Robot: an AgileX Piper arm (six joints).
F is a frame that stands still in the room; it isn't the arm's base.
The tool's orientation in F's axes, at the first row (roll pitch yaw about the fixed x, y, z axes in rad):
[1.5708, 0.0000, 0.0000]
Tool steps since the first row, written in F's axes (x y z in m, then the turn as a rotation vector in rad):
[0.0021, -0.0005, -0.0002, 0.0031, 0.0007, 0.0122]
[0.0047, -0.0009, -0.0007, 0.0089, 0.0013, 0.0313]
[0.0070, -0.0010, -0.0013, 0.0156, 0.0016, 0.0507]
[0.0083, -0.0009, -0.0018, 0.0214, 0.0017, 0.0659]
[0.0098, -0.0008, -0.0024, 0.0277, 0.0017, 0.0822]
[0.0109, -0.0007, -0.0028, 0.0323, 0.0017, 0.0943]
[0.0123, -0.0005, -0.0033, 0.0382, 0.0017, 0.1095]
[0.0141, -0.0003, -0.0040, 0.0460, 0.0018, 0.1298]
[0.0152, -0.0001, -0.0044, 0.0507, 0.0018, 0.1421]
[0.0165, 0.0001, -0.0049, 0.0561, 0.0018, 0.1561]
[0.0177, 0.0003, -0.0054, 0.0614, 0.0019, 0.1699]
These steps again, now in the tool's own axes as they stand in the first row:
[0.0021, -0.0002, 0.0005, 0.0031, 0.0122, -0.0007]
[0.0047, -0.0007, 0.0009, 0.0089, 0.0313, -0.0013]
[0.0070, -0.0013, 0.0010, 0.0156, 0.0507, -0.0016]
[0.0083, -0.0018, 0.0009, 0.0214, 0.0659, -0.0017]
[0.0098, -0.0024, 0.0008, 0.0277, 0.0822, -0.0017]
[0.0109, -0.0028, 0.0007, 0.0323, 0.0943, -0.0017]
[0.0123, -0.0033, 0.0005, 0.0382, 0.1095, -0.0017]
[0.0141, -0.0040, 0.0003, 0.0460, 0.1298, -0.0018]
[0.0152, -0.0044, 0.0001, 0.0507, 0.1421, -0.0018]
[0.0165, -0.0049, -0.0001, 0.0561, 0.1561, -0.0018]
[0.0177, -0.0054, -0.0003, 0.0614, 0.1699, -0.0019]

